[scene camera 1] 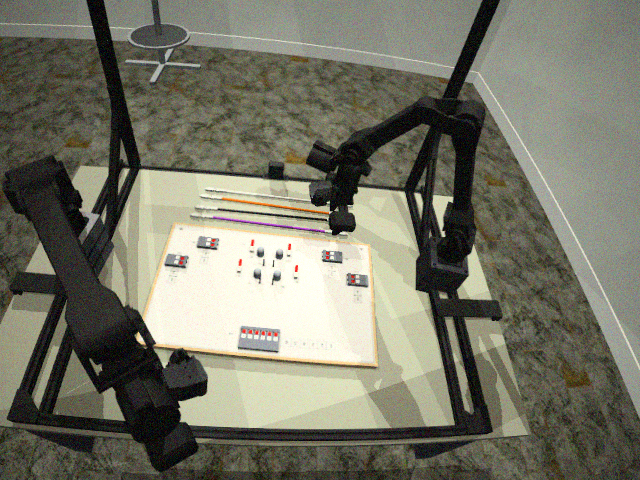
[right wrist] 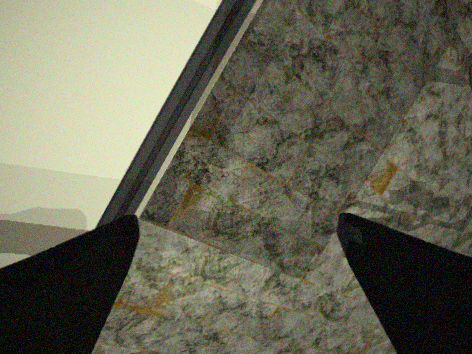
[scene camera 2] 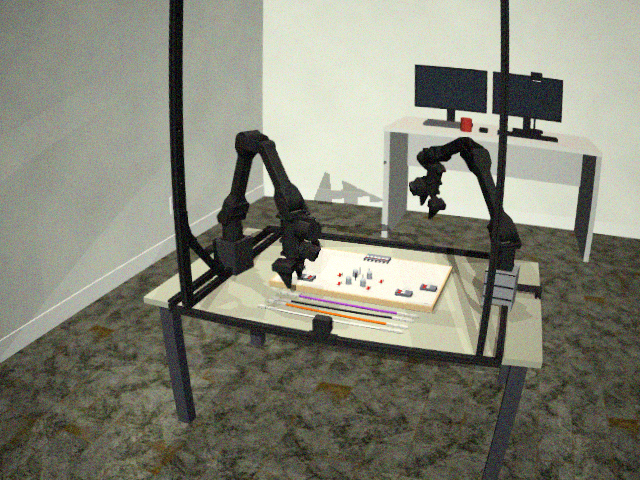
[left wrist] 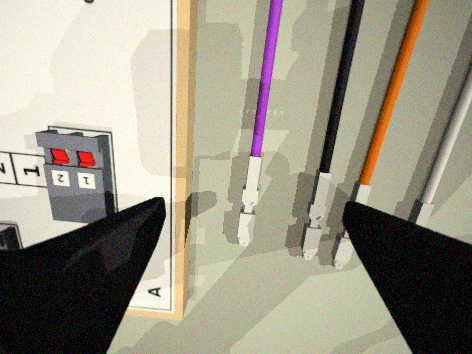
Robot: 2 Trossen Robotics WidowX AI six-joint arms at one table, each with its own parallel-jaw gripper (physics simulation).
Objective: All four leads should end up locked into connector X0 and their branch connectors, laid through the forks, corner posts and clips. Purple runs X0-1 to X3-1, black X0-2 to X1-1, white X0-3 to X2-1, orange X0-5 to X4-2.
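Places are measured from the left arm's base along level axes (x ahead, y left, z up), in metres.
Where they show: left gripper, fingertip midpoint: [scene camera 2: 294, 282] [left wrist: 254, 208]; right gripper, fingertip midpoint: [right wrist: 239, 224] [scene camera 2: 425, 212]; left arm's base, origin of the base link: [scene camera 1: 449, 255] [scene camera 2: 232, 237]; right arm's base, origin of the base link: [scene camera 2: 503, 266].
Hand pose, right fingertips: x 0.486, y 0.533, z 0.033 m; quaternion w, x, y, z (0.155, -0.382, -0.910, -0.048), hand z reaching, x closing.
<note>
Things, the pixels of their top centre, and the offset from my right fingertips. "spot": a spot on its surface instead.
- Connector X0, surface spot: [scene camera 1: 258, 339] [scene camera 2: 378, 257] spot: dx -0.079, dy -0.241, dz -0.116 m
- two-slot branch connector, surface spot: [left wrist: 77, 190] spot: dx -0.206, dy -0.513, dz -0.116 m
- board, middle of its top: [scene camera 1: 265, 288] [scene camera 2: 365, 273] dx -0.060, dy -0.375, dz -0.126 m
- small black block, surface spot: [scene camera 2: 322, 324] [scene camera 1: 274, 164] spot: dx +0.025, dy -0.789, dz -0.104 m
The purple lead [scene camera 1: 268, 223] [scene camera 2: 346, 303] [left wrist: 266, 80], black lead [scene camera 1: 268, 212] [left wrist: 342, 85], orange lead [scene camera 1: 273, 205] [scene camera 2: 336, 313] [left wrist: 395, 90] and white lead [scene camera 1: 248, 193] [left wrist: 450, 135] lie straight, side by side, on the table beyond the board in scene camera 1. Connector X0 [scene camera 1: 258, 339] [scene camera 2: 376, 258] holds no lead. My left gripper [scene camera 2: 289, 285] [left wrist: 254, 208] is open above the purple and black leads' near ends, beside a two-slot branch connector [left wrist: 77, 190]. Orange and white ends are partly hidden behind a finger. My right gripper [scene camera 2: 433, 212] [right wrist: 239, 224] is open and empty, high past the table edge.
The board [scene camera 1: 196, 310] carries grey posts, forks and red-topped clips [scene camera 1: 296, 271] around its middle. Branch connectors [scene camera 1: 176, 260] [scene camera 1: 357, 280] sit toward both sides. A black frame rail [scene camera 1: 310, 432] [right wrist: 170, 115] borders the table. A small black block [scene camera 1: 276, 169] [scene camera 2: 322, 324] stands on the rail beyond the leads.
</note>
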